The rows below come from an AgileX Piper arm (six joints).
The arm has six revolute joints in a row. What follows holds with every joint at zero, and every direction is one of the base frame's.
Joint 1 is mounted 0.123 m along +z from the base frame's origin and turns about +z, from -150 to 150 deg.
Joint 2 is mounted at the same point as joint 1 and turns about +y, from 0 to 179.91 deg.
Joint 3 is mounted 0.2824 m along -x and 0.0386 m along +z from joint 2 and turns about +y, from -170 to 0 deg.
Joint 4 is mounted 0.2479 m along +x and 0.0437 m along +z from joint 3 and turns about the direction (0.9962, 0, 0.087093), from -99.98 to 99.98 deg.
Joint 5 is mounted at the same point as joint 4 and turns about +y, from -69.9 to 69.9 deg.
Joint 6 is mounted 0.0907 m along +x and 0.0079 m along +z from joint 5 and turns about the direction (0.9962, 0, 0.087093), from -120 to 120 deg.
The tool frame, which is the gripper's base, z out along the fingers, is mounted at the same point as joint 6; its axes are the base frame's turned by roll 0, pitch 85.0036 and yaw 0 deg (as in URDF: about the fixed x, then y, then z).
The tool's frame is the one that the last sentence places.
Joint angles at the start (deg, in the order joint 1, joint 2, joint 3, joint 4, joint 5, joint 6):
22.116 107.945 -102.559 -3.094 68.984 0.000
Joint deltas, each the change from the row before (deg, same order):
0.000 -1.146 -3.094 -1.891 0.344 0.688
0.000 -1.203 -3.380 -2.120 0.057 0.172
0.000 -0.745 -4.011 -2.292 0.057 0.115
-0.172 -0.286 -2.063 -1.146 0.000 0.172
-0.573 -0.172 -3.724 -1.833 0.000 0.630
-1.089 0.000 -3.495 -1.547 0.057 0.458
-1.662 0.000 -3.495 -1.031 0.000 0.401
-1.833 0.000 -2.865 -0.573 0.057 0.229
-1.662 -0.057 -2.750 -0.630 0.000 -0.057
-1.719 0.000 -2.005 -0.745 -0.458 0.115
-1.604 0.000 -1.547 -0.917 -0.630 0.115
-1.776 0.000 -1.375 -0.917 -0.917 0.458
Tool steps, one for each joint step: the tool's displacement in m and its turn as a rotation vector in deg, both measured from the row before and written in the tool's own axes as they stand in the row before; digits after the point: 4 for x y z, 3 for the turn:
-0.0067 -0.0041 -0.0224 1.849 -3.897 0.294
-0.0079 -0.0053 -0.0243 2.092 -4.529 -0.123
-0.0099 -0.0064 -0.0235 2.310 -4.688 -0.052
-0.0054 -0.0048 -0.0110 1.271 -2.309 0.289
-0.0093 -0.0101 -0.0168 2.241 -3.768 1.152
-0.0083 -0.0131 -0.0136 2.332 -3.199 1.448
-0.0080 -0.0164 -0.0127 2.303 -3.109 1.983
-0.0062 -0.0162 -0.0096 2.038 -2.382 1.900
-0.0062 -0.0151 -0.0098 2.016 -2.413 1.433
-0.0049 -0.0146 -0.0061 2.163 -2.081 1.346
-0.0041 -0.0135 -0.0042 2.239 -1.833 1.052
-0.0040 -0.0143 -0.0032 2.391 -1.913 1.380

